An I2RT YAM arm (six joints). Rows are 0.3 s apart.
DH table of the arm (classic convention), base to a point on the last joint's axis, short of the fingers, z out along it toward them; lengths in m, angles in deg. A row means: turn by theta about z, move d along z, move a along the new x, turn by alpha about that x. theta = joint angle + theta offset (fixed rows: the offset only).
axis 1: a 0.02, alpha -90, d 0.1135, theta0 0
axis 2: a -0.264, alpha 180, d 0, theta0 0
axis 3: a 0.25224, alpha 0, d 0, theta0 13.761
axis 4: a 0.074, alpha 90, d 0, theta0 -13.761
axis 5: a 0, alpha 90, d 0, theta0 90
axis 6: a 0, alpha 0, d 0.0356, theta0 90
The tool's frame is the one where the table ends.
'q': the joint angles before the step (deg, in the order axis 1, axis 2, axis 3, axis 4, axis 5, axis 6). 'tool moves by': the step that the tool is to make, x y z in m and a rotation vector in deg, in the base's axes. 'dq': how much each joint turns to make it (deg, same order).
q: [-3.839 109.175 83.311 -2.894 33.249 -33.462]
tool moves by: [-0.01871 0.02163 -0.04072 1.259 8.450 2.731]
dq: [2.711 -0.905 -7.596 -2.279 -0.509 0.872]
